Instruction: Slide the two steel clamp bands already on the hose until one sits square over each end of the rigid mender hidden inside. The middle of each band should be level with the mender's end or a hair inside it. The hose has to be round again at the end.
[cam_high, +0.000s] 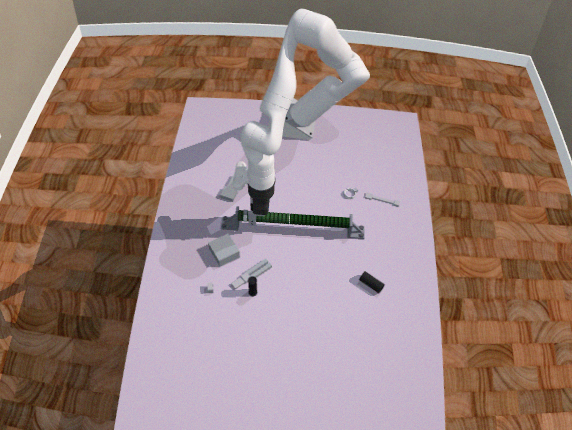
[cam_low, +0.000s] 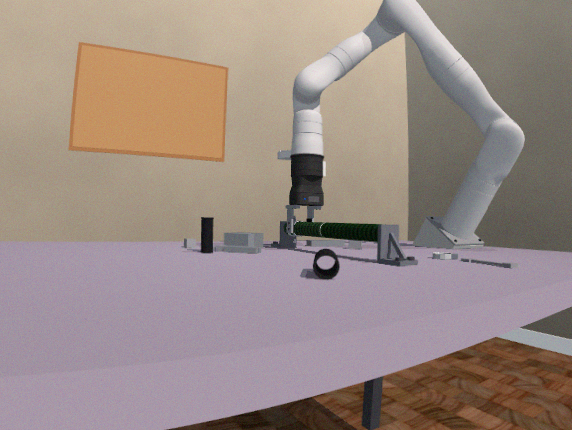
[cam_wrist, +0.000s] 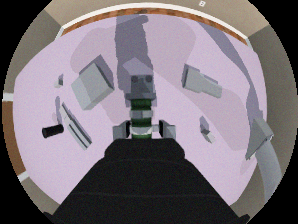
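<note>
Now: hand 11 cm short of the grey block, 7 cm to the left of it and 4 cm above it. The rest, counted from my hand: black cylinder (24 cm ahead, 3 cm to the left, 2 cm below); flat wrench (14 cm behind, 41 cm to the left, 5 cm below).
</note>
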